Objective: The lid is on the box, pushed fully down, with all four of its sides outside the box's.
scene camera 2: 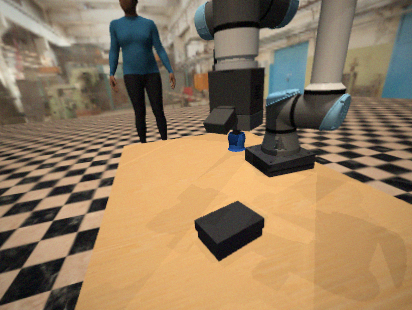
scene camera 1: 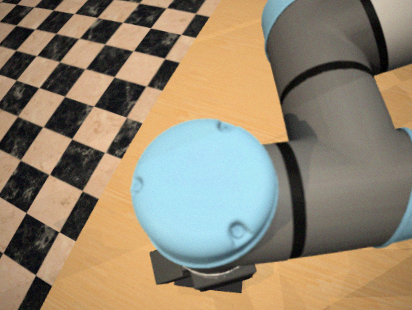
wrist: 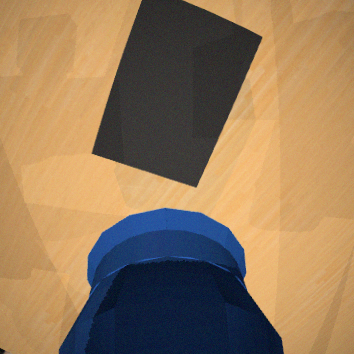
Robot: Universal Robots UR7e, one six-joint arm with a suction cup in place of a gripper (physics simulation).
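Where they show: hand, tool point: [scene camera 2: 236,148] [wrist: 166,278]; arm's base, link origin: [scene camera 2: 280,148].
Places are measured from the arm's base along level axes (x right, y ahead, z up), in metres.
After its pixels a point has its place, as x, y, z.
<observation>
The black lid [scene camera 1: 232,288] {-0.304, 0.358, -0.011} [scene camera 2: 230,221] {-0.281, 0.412, -0.011} [wrist: 172,95] {-0.272, 0.409, -0.011} lies level on the black box [scene camera 2: 250,239] {-0.311, 0.379, -0.053}. In the second scene view the lid's rim stands slightly outside the box on the two visible sides, and a narrow band of box shows below it. The far two sides are hidden, and the seating inside cannot be seen. In the wrist view the lid's top hides the box. My blue suction cup [scene camera 2: 236,148] [wrist: 166,222] is open and holds nothing. It hangs high above the table, well clear of the lid. The arm's wrist hides most of the lid in the first scene view.
The wooden table [scene camera 1: 225,65] {0.280, 0.504, -0.061} [scene camera 2: 150,175] {0.186, 0.508, -0.061} [wrist: 310,165] {-0.097, 0.414, -0.061} bears the box. The arm's black base [scene camera 2: 280,162] {-0.093, 0.085, -0.010} stands at its back right. The table's left edge borders the checkered floor [scene camera 1: 65,90] [scene camera 2: 50,200]. A person [scene camera 2: 137,47] in a blue top stands beyond the table.
</observation>
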